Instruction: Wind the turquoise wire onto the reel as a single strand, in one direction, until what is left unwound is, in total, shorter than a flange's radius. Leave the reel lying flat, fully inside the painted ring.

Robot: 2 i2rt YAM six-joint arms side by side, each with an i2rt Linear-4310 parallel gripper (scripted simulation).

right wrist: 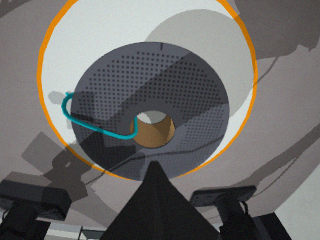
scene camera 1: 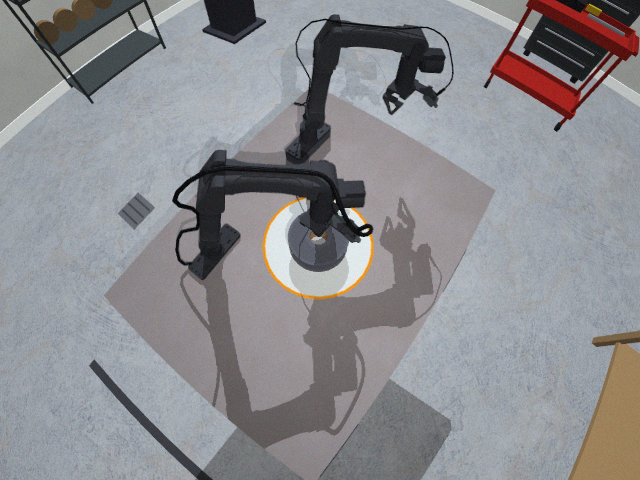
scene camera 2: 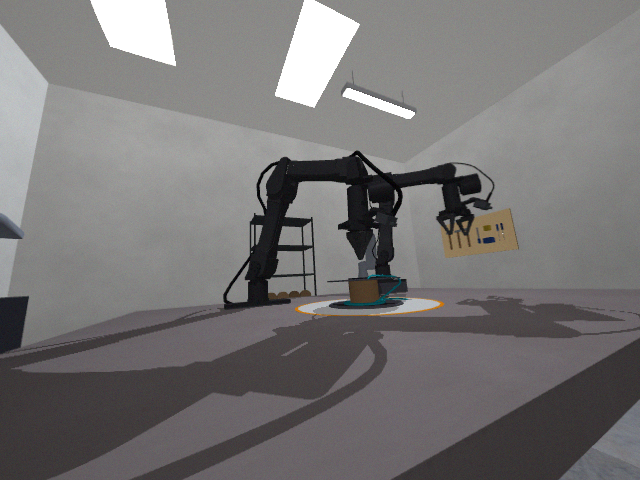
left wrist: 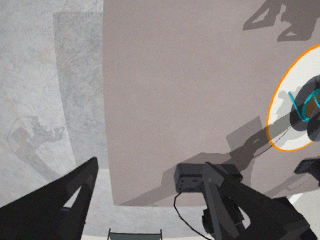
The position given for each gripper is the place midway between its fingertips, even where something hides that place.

Note:
In view: the left gripper point(scene camera 1: 397, 106), the right gripper point(scene camera 2: 360, 259) and a reel point(scene camera 1: 299, 237).
The reel shows as well in the right wrist view point(right wrist: 146, 76) and in scene camera 2 point(scene camera 2: 361, 291). The left gripper shows as well in scene camera 2 point(scene camera 2: 458, 235) and in the left wrist view point(left wrist: 152, 165). The right gripper also shows in the right wrist view point(right wrist: 153, 165).

